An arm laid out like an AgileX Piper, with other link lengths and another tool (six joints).
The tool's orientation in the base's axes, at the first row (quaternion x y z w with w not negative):
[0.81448, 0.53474, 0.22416, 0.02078]
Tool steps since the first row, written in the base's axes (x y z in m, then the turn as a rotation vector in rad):
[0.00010, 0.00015, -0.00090, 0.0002, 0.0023, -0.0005]
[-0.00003, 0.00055, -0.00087, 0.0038, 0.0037, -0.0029]
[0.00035, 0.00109, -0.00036, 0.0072, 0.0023, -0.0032]
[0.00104, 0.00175, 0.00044, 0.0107, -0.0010, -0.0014]
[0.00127, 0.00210, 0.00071, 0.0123, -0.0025, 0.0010]
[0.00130, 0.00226, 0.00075, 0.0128, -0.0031, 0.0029]
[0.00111, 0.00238, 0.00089, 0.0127, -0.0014, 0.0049]
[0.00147, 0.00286, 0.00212, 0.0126, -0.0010, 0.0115]
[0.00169, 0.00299, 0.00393, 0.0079, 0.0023, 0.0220]
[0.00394, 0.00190, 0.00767, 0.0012, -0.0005, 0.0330]
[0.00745, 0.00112, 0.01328, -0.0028, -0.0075, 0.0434]
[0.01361, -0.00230, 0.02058, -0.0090, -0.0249, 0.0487]
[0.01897, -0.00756, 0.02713, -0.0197, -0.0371, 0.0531]
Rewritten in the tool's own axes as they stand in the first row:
[-0.00014, -0.00022, 0.00088, 0.0019, -0.0009, 0.0010]
[0.00018, -0.00050, 0.00088, 0.0035, 0.0009, 0.0048]
[0.00095, -0.00026, 0.00068, 0.0033, 0.0043, 0.0061]
[0.00203, 0.00027, 0.00037, 0.0021, 0.0093, 0.0052]
[0.00251, 0.00039, 0.00029, 0.0022, 0.0119, 0.0034]
[0.00267, 0.00036, 0.00029, 0.0025, 0.0131, 0.0017]
[0.00276, 0.00018, 0.00012, 0.0046, 0.0129, 0.0002]
[0.00373, 0.00062, -0.00075, 0.0072, 0.0144, -0.0057]
[0.00453, 0.00125, -0.00226, 0.0122, 0.0118, -0.0162]
[0.00559, 0.00468, -0.00498, 0.0113, 0.0103, -0.0293]
[0.00798, 0.00957, -0.00882, 0.0074, 0.0127, -0.0416]
[0.00949, 0.01834, -0.01370, -0.0082, 0.0162, -0.0524]
[0.00886, 0.02700, -0.01859, -0.0209, 0.0134, -0.0630]

